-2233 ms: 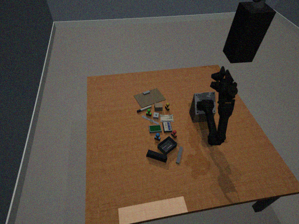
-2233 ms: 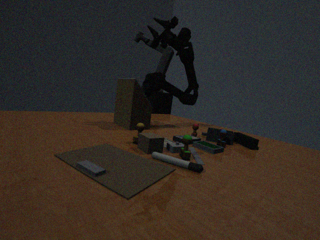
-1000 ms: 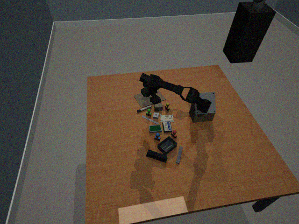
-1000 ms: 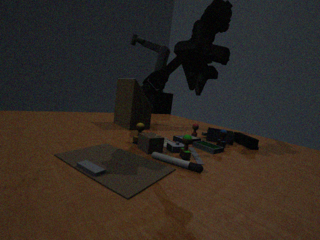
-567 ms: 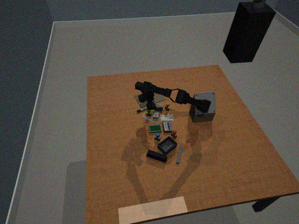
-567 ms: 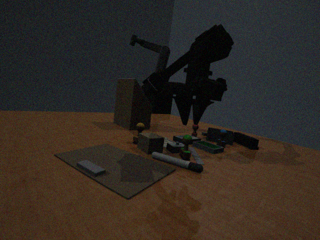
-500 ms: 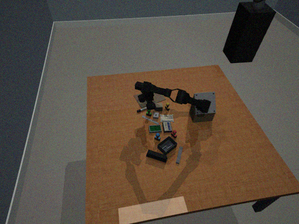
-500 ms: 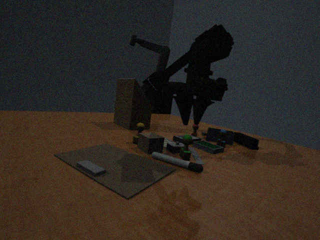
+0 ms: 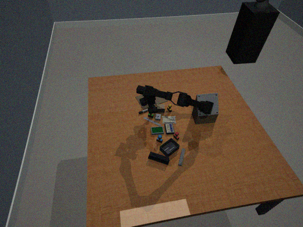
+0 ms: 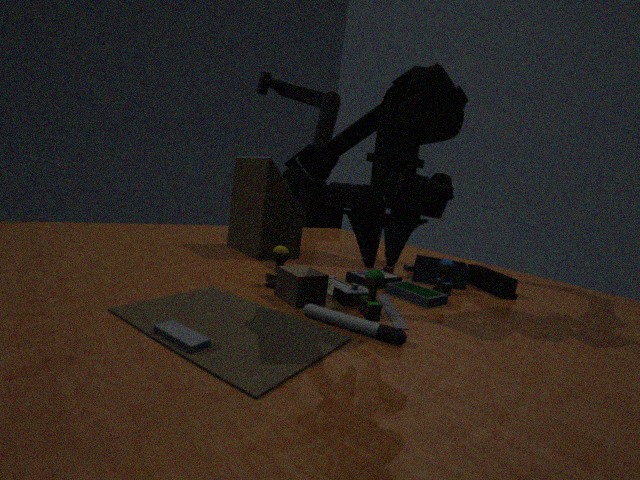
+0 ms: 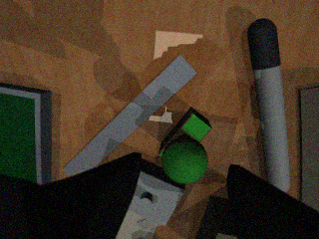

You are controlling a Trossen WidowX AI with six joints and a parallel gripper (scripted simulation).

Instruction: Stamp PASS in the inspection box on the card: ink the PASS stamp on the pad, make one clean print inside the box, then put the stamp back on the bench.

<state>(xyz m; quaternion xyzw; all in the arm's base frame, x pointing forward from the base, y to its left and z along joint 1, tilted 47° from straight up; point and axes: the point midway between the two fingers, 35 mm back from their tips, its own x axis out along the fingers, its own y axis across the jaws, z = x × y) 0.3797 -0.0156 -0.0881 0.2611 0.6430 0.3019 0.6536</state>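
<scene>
The green stamp lies 50 mm below my gripper tip. From my gripper tip the other things lie so: green ink pad: 30 mm behind, 150 mm to the left, 70 mm below; card: 140 mm behind, 50 mm to the left, 70 mm below; marker: 40 mm ahead, 60 mm to the right, 60 mm below.
</scene>
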